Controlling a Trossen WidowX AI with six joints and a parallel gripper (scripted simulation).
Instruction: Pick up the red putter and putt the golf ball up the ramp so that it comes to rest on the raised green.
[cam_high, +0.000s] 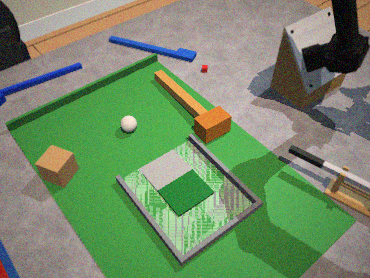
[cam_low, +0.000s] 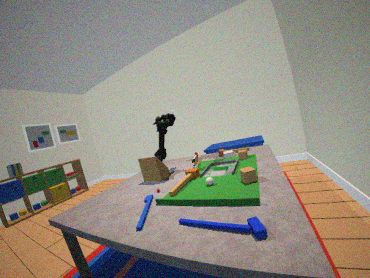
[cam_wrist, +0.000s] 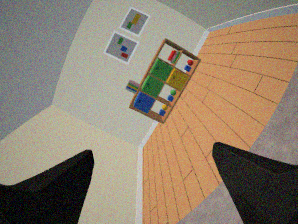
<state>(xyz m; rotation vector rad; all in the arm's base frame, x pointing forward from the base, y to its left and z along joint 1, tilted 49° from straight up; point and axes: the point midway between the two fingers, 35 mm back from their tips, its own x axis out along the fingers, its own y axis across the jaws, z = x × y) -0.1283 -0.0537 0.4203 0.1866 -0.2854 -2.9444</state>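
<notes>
My gripper tip is now 35 cm short of the putter, 4 cm to the right of it and 37 cm above it. From my gripper tip the other things lie so: green mat (67 cm ahead, 24 cm to the right, 42 cm below); small red cube (38 cm ahead, 50 cm to the right, 42 cm below); wooden rack (35 cm ahead, 6 cm to the left, 39 cm below).
</notes>
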